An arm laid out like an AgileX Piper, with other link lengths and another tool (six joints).
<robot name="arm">
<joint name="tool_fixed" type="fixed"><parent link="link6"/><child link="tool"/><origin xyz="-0.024 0.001 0.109" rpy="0 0.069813 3.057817"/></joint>
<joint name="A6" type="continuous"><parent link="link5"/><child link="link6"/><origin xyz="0 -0.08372 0" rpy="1.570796 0 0"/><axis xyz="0 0 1"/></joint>
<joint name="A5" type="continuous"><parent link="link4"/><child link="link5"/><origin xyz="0 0 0" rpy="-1.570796 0 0"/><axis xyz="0 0 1"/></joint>
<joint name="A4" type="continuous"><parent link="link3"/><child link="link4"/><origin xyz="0.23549 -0.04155 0" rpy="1.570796 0 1.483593"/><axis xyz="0 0 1"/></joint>
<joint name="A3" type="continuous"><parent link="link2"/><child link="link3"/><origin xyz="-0.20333 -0.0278 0"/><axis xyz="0 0 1"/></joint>
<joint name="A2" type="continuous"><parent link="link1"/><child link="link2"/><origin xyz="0 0 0" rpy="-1.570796 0 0"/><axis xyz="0 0 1"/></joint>
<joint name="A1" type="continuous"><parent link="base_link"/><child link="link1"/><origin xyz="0 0 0.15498"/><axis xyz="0 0 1"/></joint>
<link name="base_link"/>
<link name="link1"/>
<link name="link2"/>
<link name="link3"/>
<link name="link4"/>
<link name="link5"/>
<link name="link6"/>
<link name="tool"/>
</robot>
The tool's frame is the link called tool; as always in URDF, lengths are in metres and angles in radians. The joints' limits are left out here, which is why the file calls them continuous.
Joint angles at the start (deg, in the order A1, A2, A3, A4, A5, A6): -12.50, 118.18, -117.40, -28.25, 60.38, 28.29
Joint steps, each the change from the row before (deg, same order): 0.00, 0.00, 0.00, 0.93, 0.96, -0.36; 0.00, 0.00, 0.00, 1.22, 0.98, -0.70; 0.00, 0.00, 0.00, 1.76, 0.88, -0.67; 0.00, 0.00, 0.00, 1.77, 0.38, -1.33; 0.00, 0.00, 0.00, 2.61, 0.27, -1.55; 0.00, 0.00, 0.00, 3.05, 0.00, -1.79; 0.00, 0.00, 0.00, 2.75, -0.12, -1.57; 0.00, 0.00, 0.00, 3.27, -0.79, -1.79; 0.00, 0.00, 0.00, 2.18, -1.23, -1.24; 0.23, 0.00, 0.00, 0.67, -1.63, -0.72
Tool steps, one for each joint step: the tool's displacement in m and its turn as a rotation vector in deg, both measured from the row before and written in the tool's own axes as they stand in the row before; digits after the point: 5 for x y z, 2 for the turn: -0.00407, -0.00120, 0.00018, 0.36, -1.20, 0.12; -0.00447, -0.00211, 0.00019, 0.62, -1.32, -0.08; -0.00475, -0.00372, 0.00018, 1.11, -1.40, 0.21; -0.00314, -0.00472, 0.00011, 1.37, -0.92, -0.44; -0.00354, -0.00727, 0.00006, 2.14, -1.04, -0.25; -0.00288, -0.00894, -0.00003, 2.63, -0.85, -0.26; -0.00196, -0.00822, -0.00004, 2.42, -0.58, -0.19; 0.00008, -0.01031, -0.00022, 3.04, 0.03, -0.11; 0.00257, -0.00736, -0.00026, 2.17, 0.76, -0.08; 0.00479, -0.00518, -0.00056, 1.08, 1.48, -0.51
